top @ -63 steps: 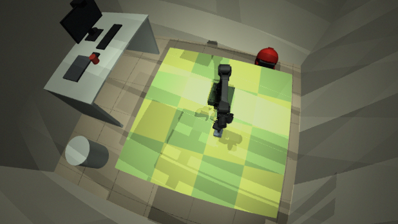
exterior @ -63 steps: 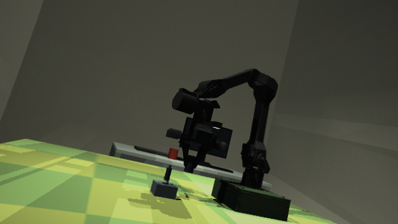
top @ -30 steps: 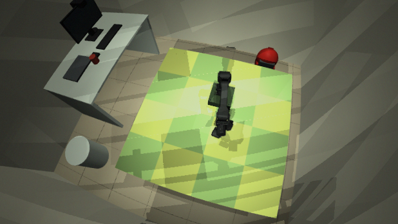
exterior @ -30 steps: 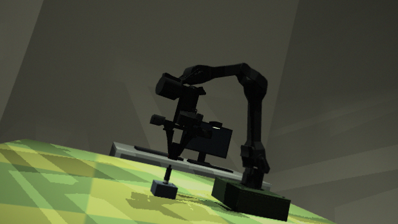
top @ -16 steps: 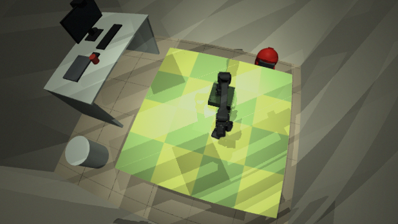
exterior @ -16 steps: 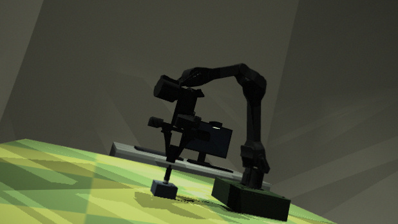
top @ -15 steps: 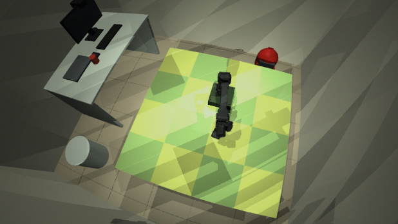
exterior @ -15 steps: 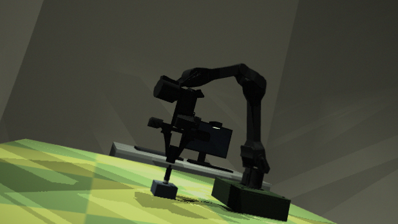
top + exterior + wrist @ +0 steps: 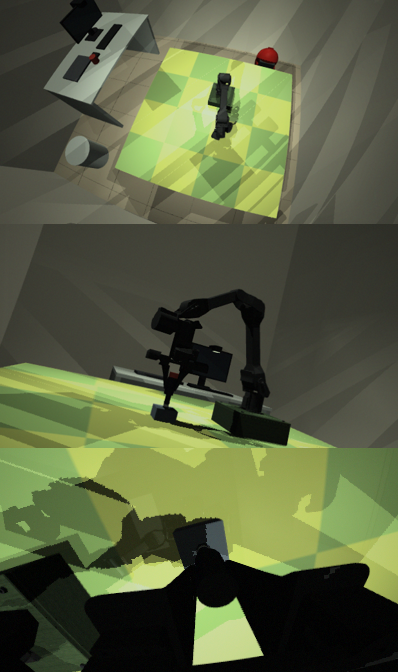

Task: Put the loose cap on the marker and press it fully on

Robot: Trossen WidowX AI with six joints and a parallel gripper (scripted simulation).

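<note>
The grey holder block is 70 mm below my gripper tip. Also, from my gripper tip: dark cap 10 mm above.
</note>
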